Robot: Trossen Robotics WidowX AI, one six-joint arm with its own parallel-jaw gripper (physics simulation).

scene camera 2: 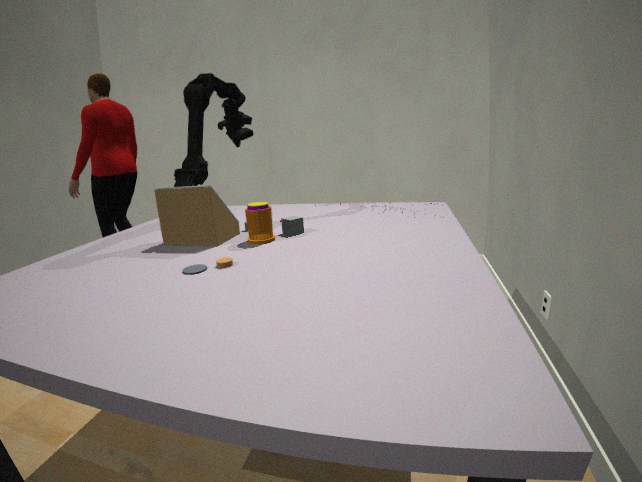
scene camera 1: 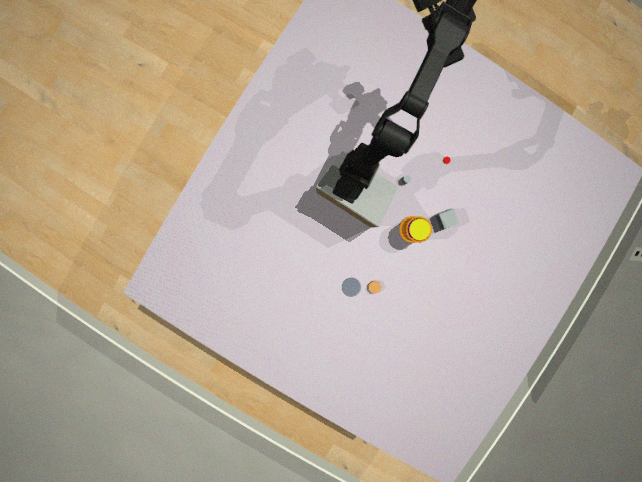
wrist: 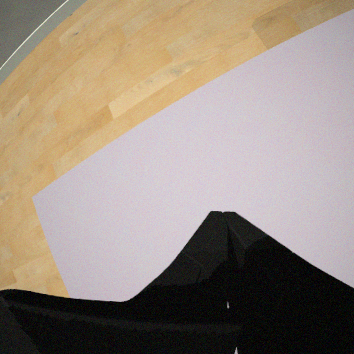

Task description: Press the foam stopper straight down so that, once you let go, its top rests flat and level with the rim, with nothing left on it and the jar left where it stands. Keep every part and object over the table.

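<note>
An amber see-through jar (scene camera 1: 403,229) (scene camera 2: 259,226) stands upright on the lilac table (scene camera 1: 440,337) (scene camera 2: 321,332). The stopper (scene camera 1: 420,229) (scene camera 2: 258,204) sits in its mouth and stands a little above the rim; it shows a yellow top with a purple band under it. Whether the yellow top is a separate piece lying on the stopper I cannot tell. My gripper (scene camera 1: 346,193) (scene camera 2: 238,143) (wrist: 220,223) is shut and empty, its fingertips together in the wrist view. It hangs high above the table, to the left of the jar in both scene views. The jar does not show in the wrist view.
A wedge-shaped block (scene camera 1: 382,195) (scene camera 2: 187,217) stands left of the jar. A grey block (scene camera 1: 449,218) (scene camera 2: 293,226) is close to its right. A small grey cylinder (scene camera 1: 405,180), a red ball (scene camera 1: 446,160), a blue-grey disc (scene camera 1: 351,286) (scene camera 2: 194,269) and an orange disc (scene camera 1: 374,287) (scene camera 2: 224,263) lie around.
</note>
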